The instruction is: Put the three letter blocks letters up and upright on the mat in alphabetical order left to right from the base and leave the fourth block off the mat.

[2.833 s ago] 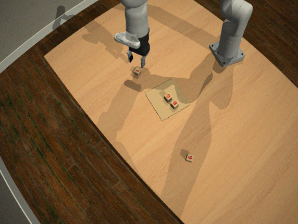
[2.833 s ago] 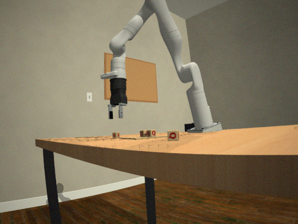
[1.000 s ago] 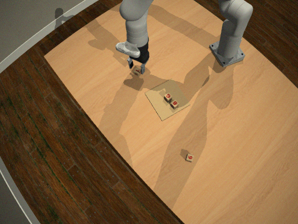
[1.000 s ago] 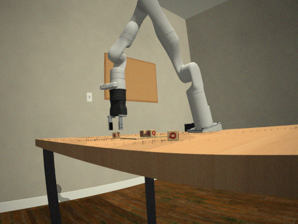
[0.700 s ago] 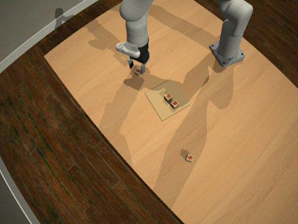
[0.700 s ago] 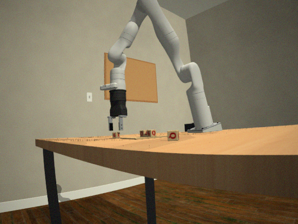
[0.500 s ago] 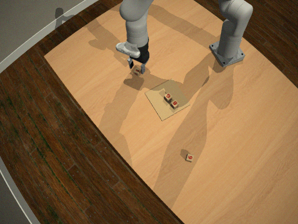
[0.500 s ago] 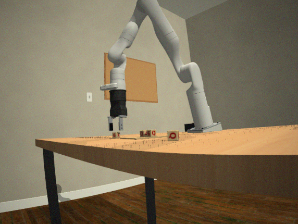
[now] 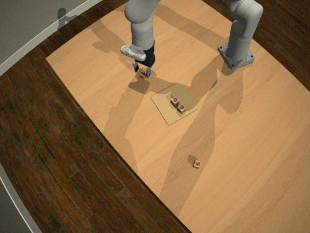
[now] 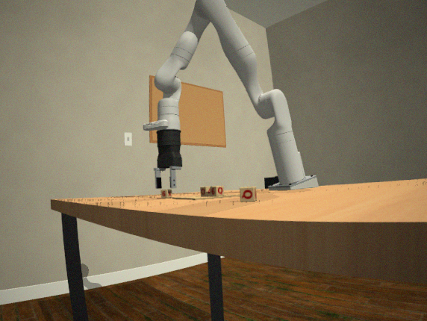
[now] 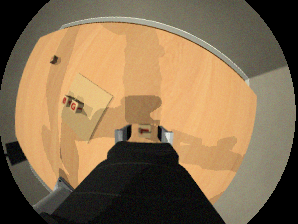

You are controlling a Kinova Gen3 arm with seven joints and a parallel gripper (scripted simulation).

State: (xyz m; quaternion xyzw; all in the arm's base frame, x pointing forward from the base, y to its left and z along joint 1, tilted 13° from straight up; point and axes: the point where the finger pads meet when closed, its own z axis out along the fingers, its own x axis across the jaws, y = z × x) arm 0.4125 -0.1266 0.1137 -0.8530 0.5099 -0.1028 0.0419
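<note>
Now: hand 4 cm past the tan mat, 17 cm to the right of it and 4 cm above it. Round my hand: block marked B (5 cm behind, 21 cm to the left, 3 cm below).
</note>
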